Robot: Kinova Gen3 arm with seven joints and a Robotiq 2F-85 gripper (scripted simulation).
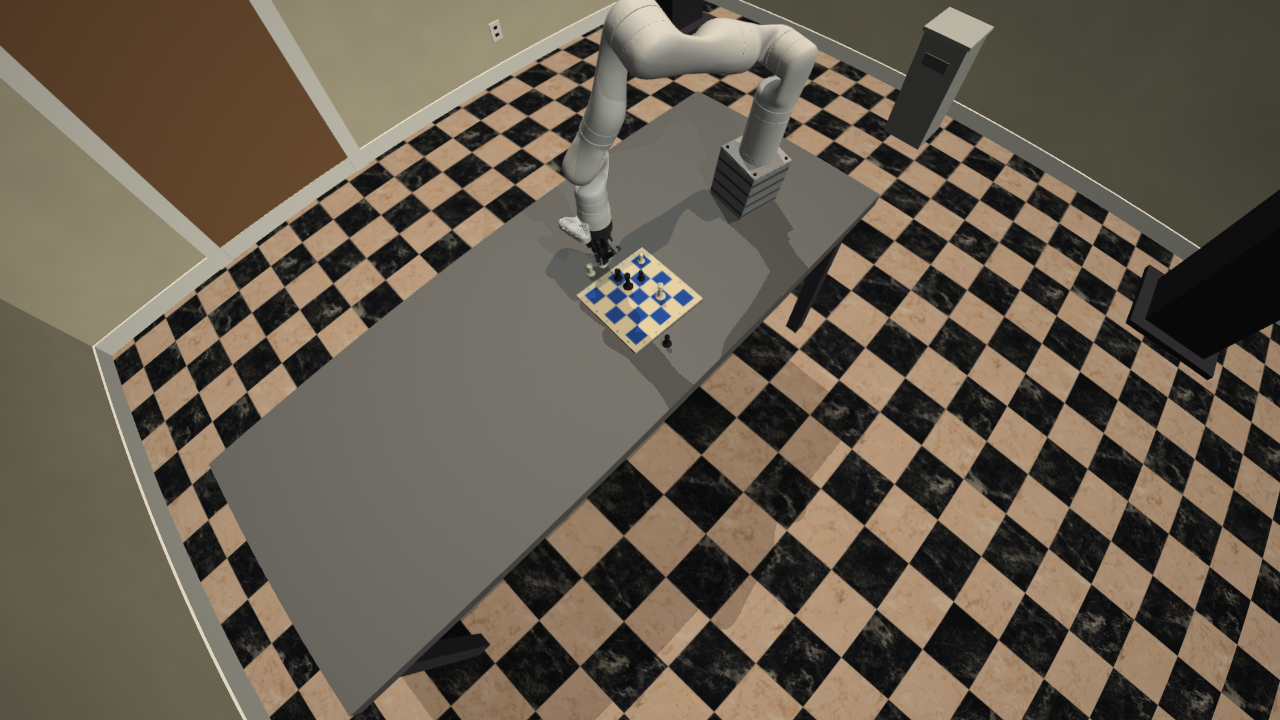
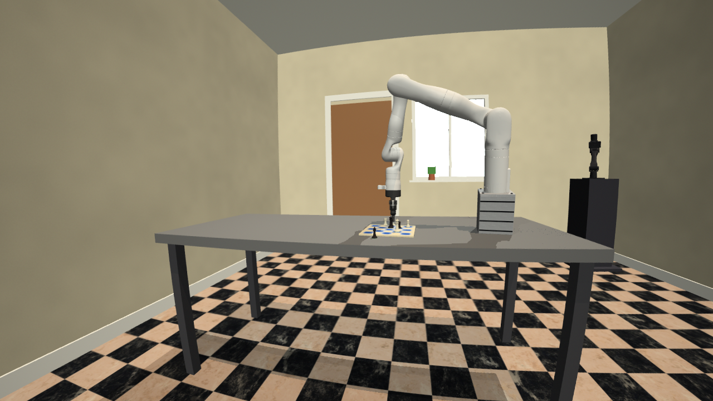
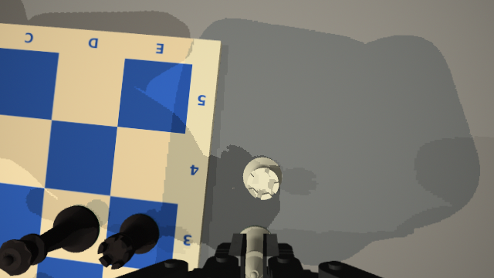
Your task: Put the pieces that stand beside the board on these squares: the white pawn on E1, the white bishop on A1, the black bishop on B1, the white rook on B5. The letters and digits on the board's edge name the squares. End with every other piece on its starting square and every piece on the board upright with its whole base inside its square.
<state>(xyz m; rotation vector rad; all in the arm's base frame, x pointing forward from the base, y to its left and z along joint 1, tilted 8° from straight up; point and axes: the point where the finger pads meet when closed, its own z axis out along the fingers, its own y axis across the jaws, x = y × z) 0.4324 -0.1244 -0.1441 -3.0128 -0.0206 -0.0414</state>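
Right now my hand is 2 cm past the tall white piece and 18 cm to the right of it. Also, from my hand: tall black piece: 1 cm ahead, 10 cm to the left; then black pawn: 3 cm behind, 11 cm to the left, 1 cm below; then white pawn: 7 cm behind, 7 cm to the left, 1 cm below.
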